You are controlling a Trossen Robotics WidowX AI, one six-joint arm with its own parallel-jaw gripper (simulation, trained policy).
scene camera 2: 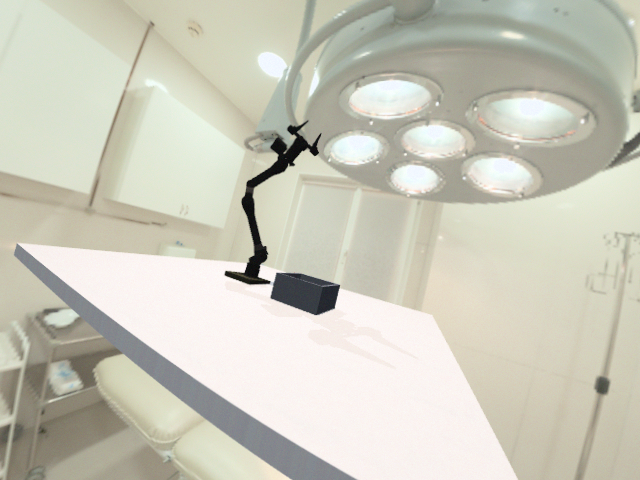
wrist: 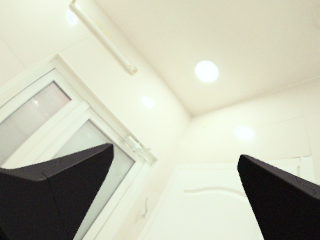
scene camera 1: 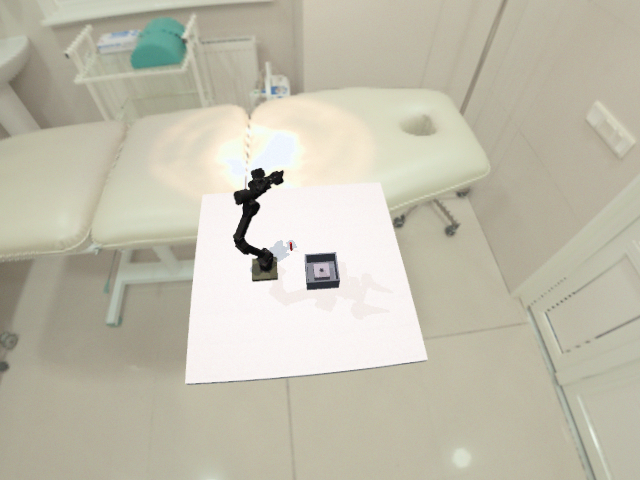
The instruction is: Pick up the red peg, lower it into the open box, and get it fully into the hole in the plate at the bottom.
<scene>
dark grey box: scene camera 2; scene camera 1; not seen in the wrist view (out of frame)
same spot on dark grey box: [scene camera 2: 310,294] = [scene camera 1: 333,283]
</scene>
